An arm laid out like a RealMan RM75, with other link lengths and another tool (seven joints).
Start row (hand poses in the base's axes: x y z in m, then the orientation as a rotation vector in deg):
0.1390, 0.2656, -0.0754, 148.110, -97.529, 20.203
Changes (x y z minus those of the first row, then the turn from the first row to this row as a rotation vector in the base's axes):
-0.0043, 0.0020, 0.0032, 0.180, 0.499, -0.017
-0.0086, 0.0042, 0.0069, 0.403, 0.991, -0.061
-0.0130, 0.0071, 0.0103, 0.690, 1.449, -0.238
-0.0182, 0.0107, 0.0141, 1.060, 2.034, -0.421
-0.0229, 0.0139, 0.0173, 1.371, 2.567, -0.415
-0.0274, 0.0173, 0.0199, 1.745, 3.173, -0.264
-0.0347, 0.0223, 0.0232, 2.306, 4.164, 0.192
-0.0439, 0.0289, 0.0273, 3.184, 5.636, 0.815
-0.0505, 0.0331, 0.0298, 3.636, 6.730, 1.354
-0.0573, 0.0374, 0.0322, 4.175, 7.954, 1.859
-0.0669, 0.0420, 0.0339, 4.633, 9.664, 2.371
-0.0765, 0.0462, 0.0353, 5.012, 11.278, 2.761
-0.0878, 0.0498, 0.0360, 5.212, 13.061, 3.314
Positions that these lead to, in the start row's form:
0.1347, 0.2676, -0.0722, 148.084, -97.504, 19.391
0.1304, 0.2698, -0.0685, 148.061, -97.540, 18.555
0.1260, 0.2727, -0.0651, 147.963, -97.787, 17.712
0.1208, 0.2763, -0.0613, 147.875, -98.048, 16.634
0.1161, 0.2795, -0.0581, 147.936, -98.055, 15.677
0.1116, 0.2829, -0.0555, 148.150, -97.894, 14.577
0.1043, 0.2879, -0.0522, 148.651, -97.337, 12.823
0.0951, 0.2945, -0.0481, 149.341, -96.582, 10.179
0.0885, 0.2987, -0.0456, 149.769, -95.794, 8.377
0.0817, 0.3030, -0.0432, 150.155, -95.041, 6.334
0.0721, 0.3076, -0.0415, 150.288, -94.042, 3.727
0.0625, 0.3118, -0.0401, 150.261, -93.168, 1.320
0.0512, 0.3154, -0.0394, 150.165, -91.915, -1.135

